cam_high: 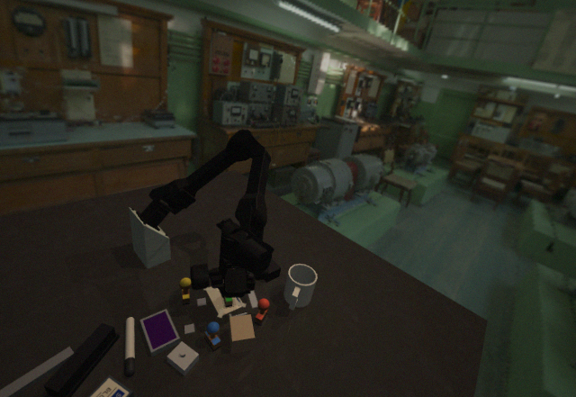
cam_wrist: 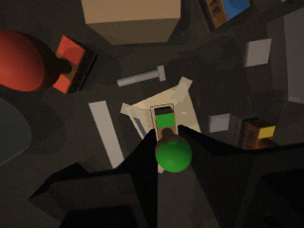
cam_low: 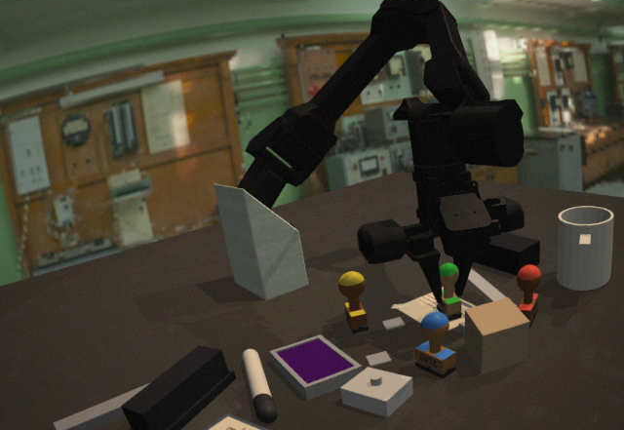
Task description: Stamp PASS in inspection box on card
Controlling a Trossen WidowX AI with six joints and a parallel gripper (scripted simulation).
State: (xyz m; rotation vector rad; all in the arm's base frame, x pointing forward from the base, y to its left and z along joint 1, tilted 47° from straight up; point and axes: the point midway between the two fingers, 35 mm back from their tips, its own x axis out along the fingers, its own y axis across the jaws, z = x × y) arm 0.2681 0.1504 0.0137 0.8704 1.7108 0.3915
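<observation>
Now: the cream card 2 cm behind my gripper tip and 2 cm below it. Also, from my gripper tip: bolt 5 cm ahead, 1 cm to the right, 2 cm below; red stamp 9 cm ahead, 4 cm to the left; green-knobbed stamp right at my gripper tip.
</observation>
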